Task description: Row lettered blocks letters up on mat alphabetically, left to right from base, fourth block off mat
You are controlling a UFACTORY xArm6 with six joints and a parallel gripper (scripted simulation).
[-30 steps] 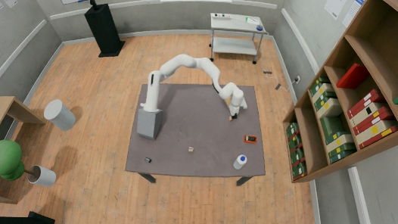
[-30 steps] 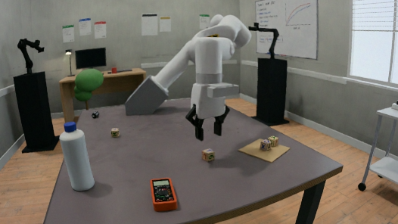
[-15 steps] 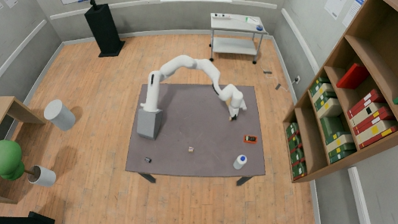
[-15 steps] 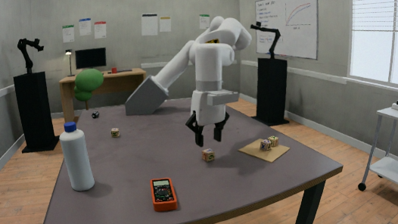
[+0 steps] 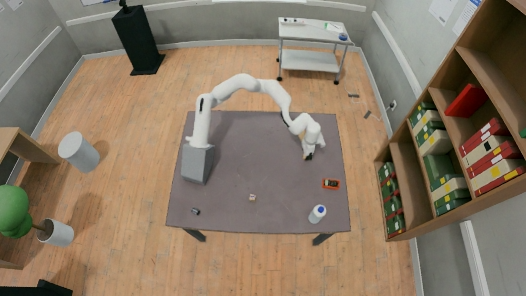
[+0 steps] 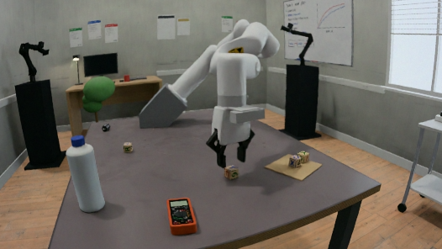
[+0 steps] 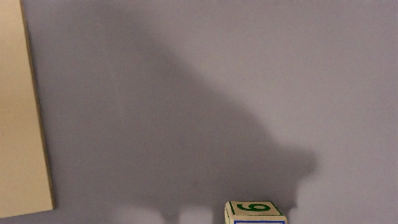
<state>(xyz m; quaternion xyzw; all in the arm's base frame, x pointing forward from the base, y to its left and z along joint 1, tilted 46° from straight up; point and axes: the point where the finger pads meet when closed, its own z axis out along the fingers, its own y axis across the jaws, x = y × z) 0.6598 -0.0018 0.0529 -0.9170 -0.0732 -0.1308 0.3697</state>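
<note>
Right now my hand is 21 cm to the right of the tan mat, 6 cm above it and 2 cm short of it. The rest, counted from my hand: black object: 65 cm behind, 41 cm to the right, 5 cm below; white bottle: 40 cm to the right, 6 cm ahead, 3 cm above.
</note>
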